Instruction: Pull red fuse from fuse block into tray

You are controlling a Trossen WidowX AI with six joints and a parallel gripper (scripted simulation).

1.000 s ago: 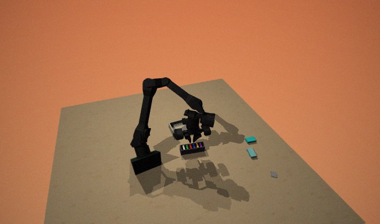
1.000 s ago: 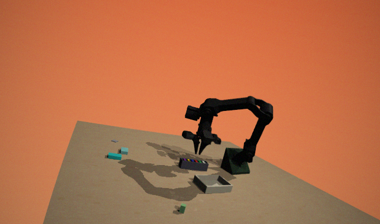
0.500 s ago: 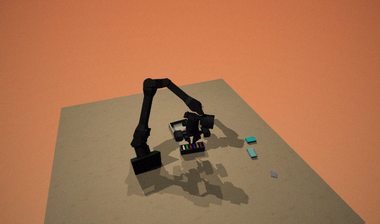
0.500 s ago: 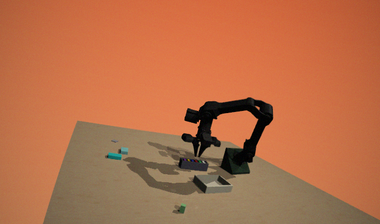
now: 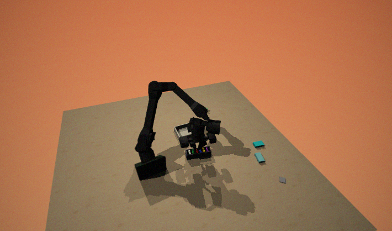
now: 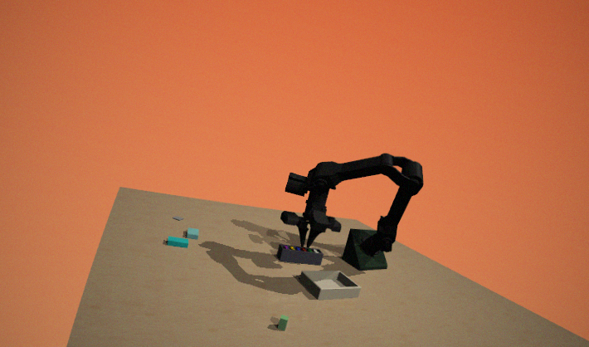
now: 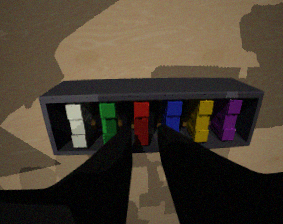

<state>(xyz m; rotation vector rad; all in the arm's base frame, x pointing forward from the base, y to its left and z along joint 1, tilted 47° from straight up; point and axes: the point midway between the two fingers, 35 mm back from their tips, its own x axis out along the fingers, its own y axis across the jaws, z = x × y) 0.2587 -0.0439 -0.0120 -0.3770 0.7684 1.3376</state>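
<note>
My gripper tip is now 20 mm above the red fuse. Round my gripper tip: small green block (260 mm ahead, 310 mm to the left, 40 mm below); small grey tile (310 mm ahead, 340 mm to the right, 50 mm below); grey tray (30 mm ahead, 180 mm to the left, 40 mm below).
</note>
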